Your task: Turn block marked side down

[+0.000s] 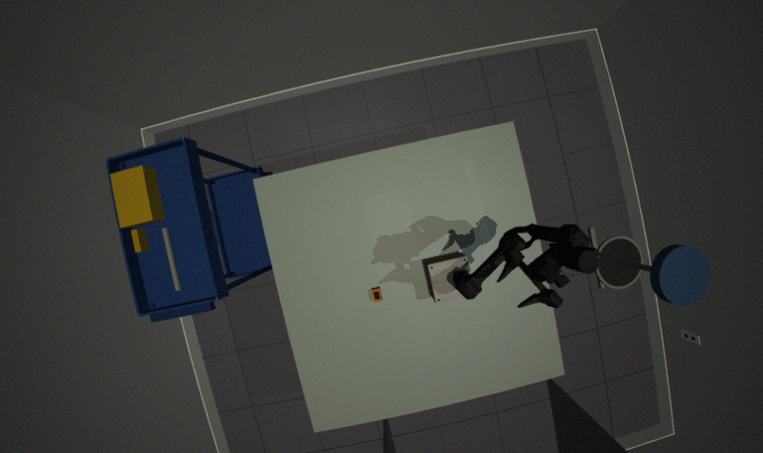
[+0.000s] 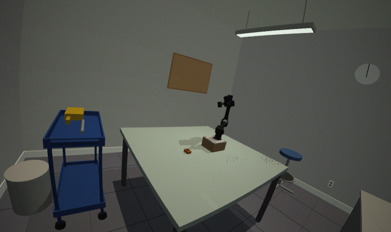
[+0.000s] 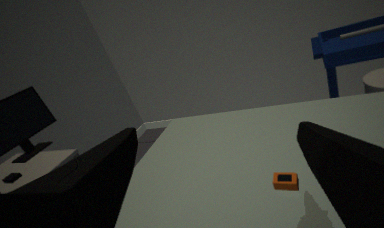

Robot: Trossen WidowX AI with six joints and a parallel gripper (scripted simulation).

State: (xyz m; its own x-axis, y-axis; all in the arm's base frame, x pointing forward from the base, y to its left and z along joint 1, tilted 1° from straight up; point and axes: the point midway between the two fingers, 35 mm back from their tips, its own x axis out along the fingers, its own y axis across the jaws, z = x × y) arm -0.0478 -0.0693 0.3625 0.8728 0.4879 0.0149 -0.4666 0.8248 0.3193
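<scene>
The block lies 44 cm below my gripper tip, 39 cm ahead of it and 10 cm to the left of it.
</scene>
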